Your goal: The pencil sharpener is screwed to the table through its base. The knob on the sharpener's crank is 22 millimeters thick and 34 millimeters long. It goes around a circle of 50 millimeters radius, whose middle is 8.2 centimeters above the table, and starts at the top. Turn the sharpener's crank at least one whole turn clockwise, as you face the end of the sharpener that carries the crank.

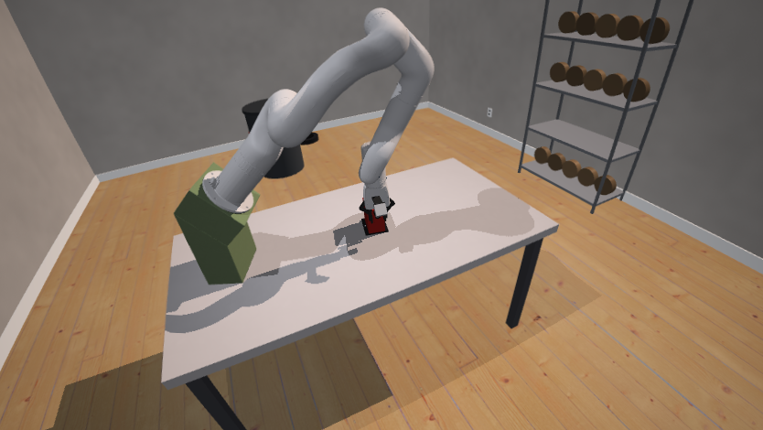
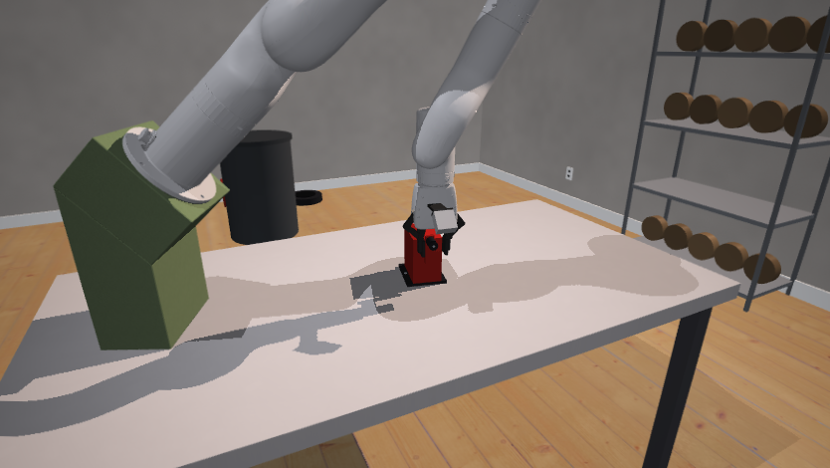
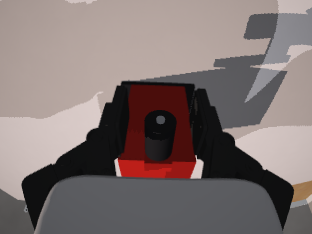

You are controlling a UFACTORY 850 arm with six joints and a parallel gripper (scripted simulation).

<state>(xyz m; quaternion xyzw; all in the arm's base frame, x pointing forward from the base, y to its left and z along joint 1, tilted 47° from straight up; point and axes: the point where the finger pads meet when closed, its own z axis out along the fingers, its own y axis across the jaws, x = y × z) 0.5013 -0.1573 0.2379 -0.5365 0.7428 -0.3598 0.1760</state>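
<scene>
Now: hand 20 mm to the right of the black crank knob and 10 mm short of it. Round my hand: crank: 20 mm to the left, 10 mm ahead.
</scene>
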